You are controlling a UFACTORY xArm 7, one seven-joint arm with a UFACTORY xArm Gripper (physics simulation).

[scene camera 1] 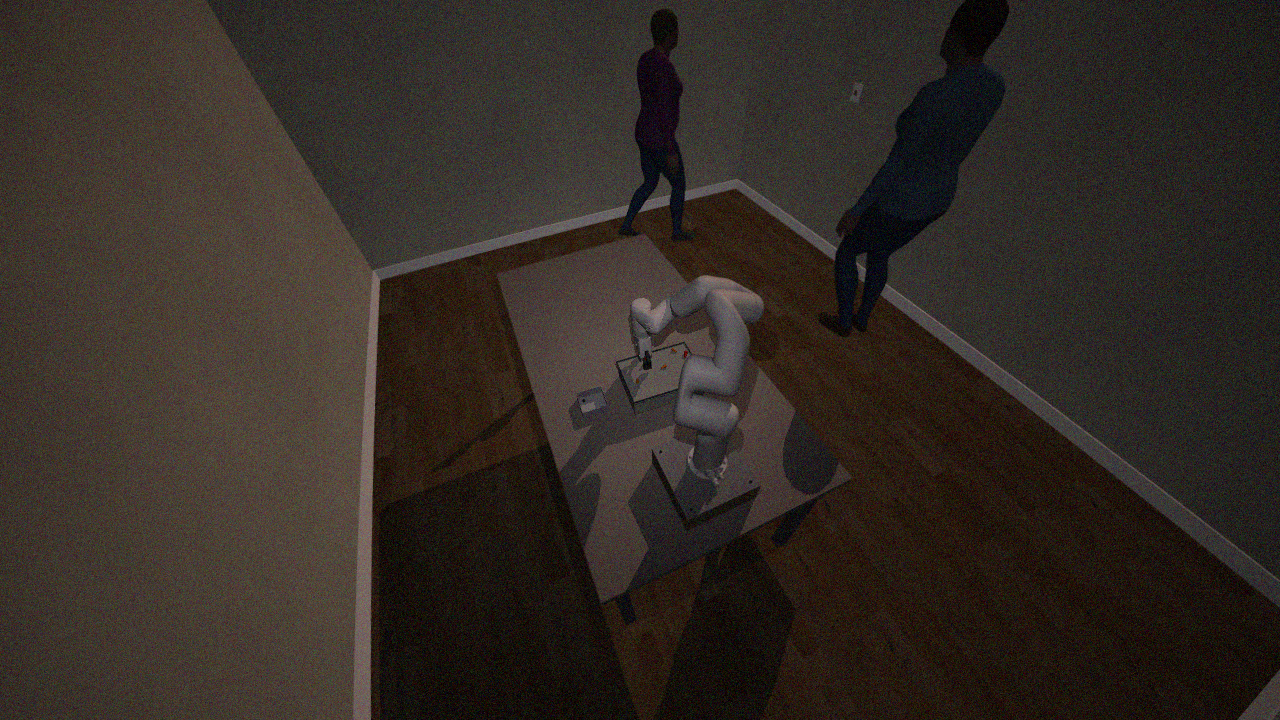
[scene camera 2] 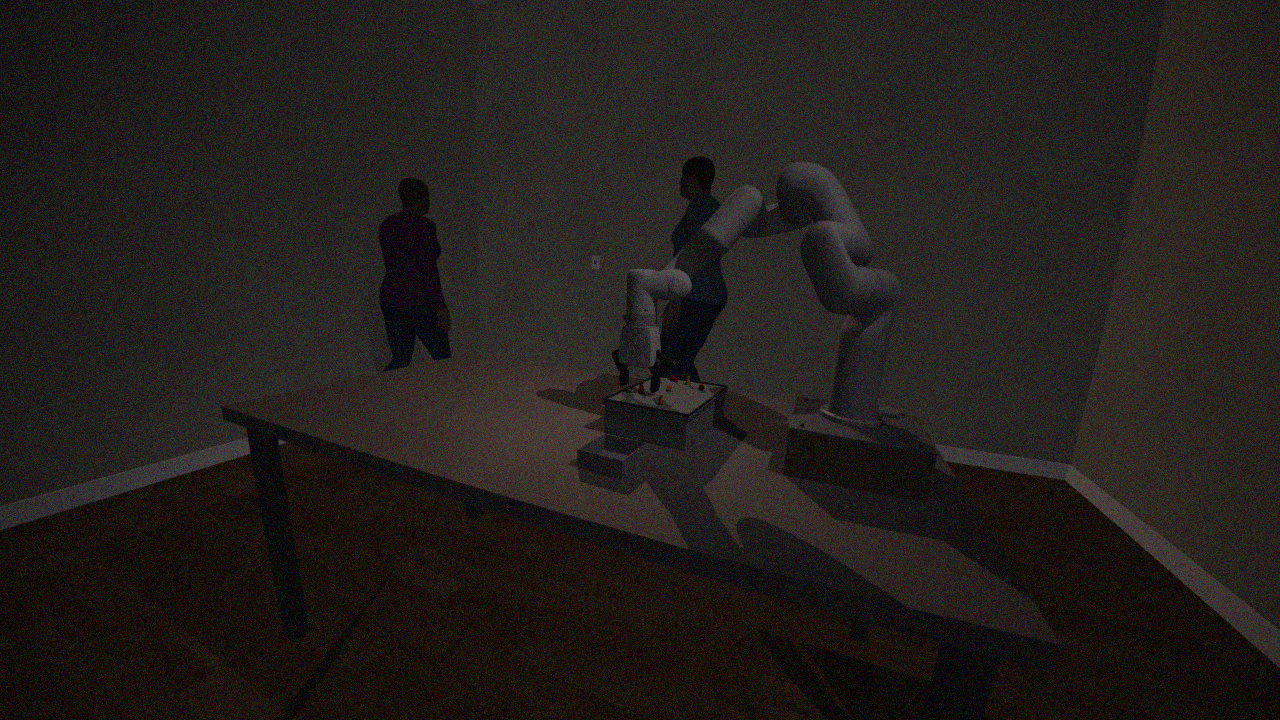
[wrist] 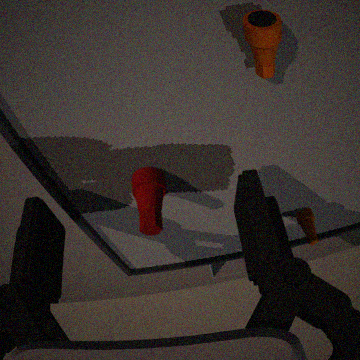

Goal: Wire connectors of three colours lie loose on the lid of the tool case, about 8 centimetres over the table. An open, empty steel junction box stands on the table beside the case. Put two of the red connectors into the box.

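Seen in the pictures: gripper, between the fingertips: (scene camera 1: 644,360) (scene camera 2: 639,388) (wrist: 140,201); arm's base, origin of its link: (scene camera 1: 707,461) (scene camera 2: 849,417).
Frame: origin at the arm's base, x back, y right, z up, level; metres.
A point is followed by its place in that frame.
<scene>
My gripper (scene camera 1: 647,360) {x -0.490, y -0.047, z -0.005 m} (scene camera 2: 640,385) {x -0.490, y -0.047, z -0.005 m} (wrist: 140,201) {x -0.490, y -0.047, z -0.005 m} is open, low over the lid (scene camera 1: 649,386) {x -0.365, y -0.070, z -0.015 m} (scene camera 2: 689,396) {x -0.369, y -0.004, z -0.015 m} (wrist: 150,105) {x -0.475, y -0.006, z -0.015 m} of the tool case. A red connector (scene camera 2: 640,388) {x -0.485, y -0.050, z -0.003 m} (wrist: 150,202) {x -0.483, y -0.040, z 0.002 m} lies on the lid near a corner; in the wrist view it appears between the two fingers, with nothing gripped. Another red connector (scene camera 1: 686,354) {x -0.462, y 0.121, z -0.006 m} shows near the lid's far edge. One orange connector (wrist: 263,42) {x -0.438, y 0.019, z -0.004 m} is farther in on the lid, and a second orange connector (wrist: 307,223) {x -0.401, y -0.103, z -0.005 m} is by the edge, beyond the right finger. The steel junction box (scene camera 1: 592,406) {x -0.409, y -0.294, z -0.096 m} (scene camera 2: 601,463) {x -0.410, y -0.340, z -0.076 m} stands beside the case; its inside is hard to make out.
A yellow connector (scene camera 2: 688,382) {x -0.414, y 0.098, z -0.007 m} also lies on the lid. The arm's base block (scene camera 1: 726,503) {x 0.138, y 0.004, z -0.022 m} (scene camera 2: 832,452) {x -0.020, y -0.145, z -0.033 m} stands on the same table (scene camera 1: 572,313) {x -0.982, y -0.257, z -0.098 m} (scene camera 2: 402,420) {x -0.983, y -0.373, z -0.098 m}. A person in purple (scene camera 1: 659,98) (scene camera 2: 409,259) and a person in blue (scene camera 1: 939,152) (scene camera 2: 707,291) stand beyond the table. The light is dim.
</scene>
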